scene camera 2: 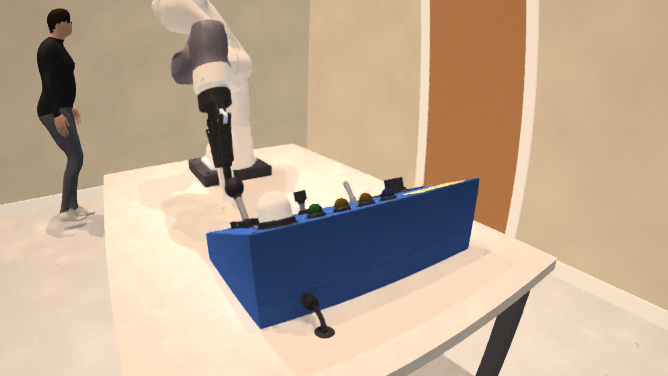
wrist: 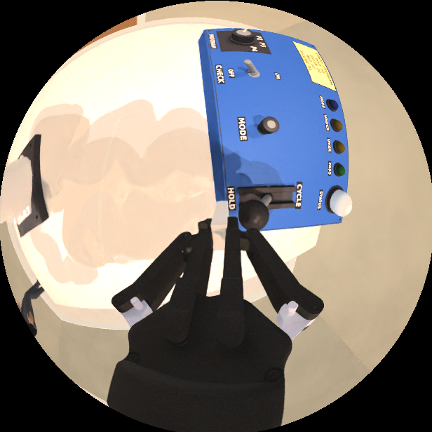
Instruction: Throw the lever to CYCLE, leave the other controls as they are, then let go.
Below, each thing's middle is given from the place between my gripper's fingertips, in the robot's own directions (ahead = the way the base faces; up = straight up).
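Black ball knob [wrist: 253, 213]: my hand 2 cm below it, 5 cm short of it, 1 cm to the left of it. Blue control box [scene camera 2: 283, 266]: 1 cm below my hand, 21 cm ahead of it, 14 cm to the left of it.
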